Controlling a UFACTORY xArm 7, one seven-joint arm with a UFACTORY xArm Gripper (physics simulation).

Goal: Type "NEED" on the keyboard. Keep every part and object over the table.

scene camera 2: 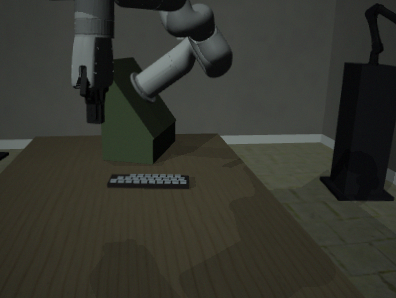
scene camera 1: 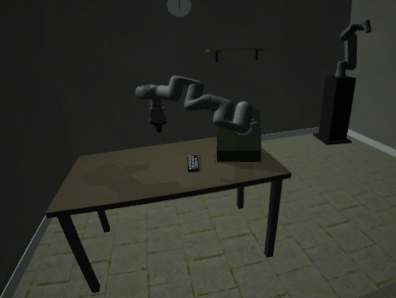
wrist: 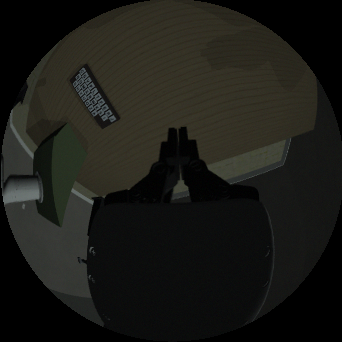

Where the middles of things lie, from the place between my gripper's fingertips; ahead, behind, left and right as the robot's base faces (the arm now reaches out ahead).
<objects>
Right now my hand is 210 mm past the dark keyboard (scene camera 2: 163,181), 80 mm to the right of it and 210 mm above it.
</objects>
